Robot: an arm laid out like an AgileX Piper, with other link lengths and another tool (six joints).
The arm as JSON. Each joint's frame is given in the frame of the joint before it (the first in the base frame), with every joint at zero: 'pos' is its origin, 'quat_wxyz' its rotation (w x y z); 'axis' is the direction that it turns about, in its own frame. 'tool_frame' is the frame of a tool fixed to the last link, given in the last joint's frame.
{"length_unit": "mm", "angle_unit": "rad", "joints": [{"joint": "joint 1", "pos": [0.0, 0.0, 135.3], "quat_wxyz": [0.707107, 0.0, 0.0, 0.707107], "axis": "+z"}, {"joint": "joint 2", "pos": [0.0, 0.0, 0.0], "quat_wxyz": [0.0, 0.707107, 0.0, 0.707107], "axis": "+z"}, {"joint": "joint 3", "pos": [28.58, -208.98, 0.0], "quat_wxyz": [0.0, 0.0, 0.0, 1.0], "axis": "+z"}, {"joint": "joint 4", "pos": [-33.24, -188.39, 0.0], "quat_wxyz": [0.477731, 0.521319, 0.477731, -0.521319], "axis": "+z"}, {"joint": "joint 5", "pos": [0.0, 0.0, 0.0], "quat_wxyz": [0.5, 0.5, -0.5, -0.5], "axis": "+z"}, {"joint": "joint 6", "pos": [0.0, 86.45, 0.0], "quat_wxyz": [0.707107, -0.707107, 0.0, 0.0], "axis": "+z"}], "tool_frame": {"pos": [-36.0, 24.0, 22.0], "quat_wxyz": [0.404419, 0.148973, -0.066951, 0.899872]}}
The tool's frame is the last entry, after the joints.
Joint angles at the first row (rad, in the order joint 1, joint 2, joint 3, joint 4, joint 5, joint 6):
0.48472, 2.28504, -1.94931, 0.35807, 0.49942, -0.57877
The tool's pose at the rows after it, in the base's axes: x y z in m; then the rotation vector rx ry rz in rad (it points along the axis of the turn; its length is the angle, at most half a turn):
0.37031, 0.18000, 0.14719, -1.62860, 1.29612, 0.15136
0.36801, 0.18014, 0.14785, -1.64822, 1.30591, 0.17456
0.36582, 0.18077, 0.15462, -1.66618, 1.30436, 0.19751
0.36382, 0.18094, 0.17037, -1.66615, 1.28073, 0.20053
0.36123, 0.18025, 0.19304, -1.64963, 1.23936, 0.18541
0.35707, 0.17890, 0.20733, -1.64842, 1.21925, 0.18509
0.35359, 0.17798, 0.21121, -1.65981, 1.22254, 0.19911
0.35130, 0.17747, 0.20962, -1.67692, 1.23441, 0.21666
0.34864, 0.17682, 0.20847, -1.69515, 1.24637, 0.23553
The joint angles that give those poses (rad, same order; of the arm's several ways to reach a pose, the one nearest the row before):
0.48473, 2.28504, -1.94931, 0.35886, 0.51499, -0.57874
0.48470, 2.28504, -1.96162, 0.35888, 0.55564, -0.57879
0.48473, 2.27728, -1.98872, 0.35885, 0.61065, -0.57875
0.48473, 2.24722, -2.01182, 0.35886, 0.65040, -0.57876
0.48471, 2.19809, -2.02806, 0.35890, 0.67318, -0.57880
0.48471, 2.16180, -2.03406, 0.35887, 0.70217, -0.57877
0.48472, 2.14840, -2.03609, 0.35888, 0.73276, -0.57693
0.48471, 2.14841, -2.03612, 0.35888, 0.75861, -0.57693
0.48472, 2.14704, -2.03615, 0.35887, 0.78722, -0.57692

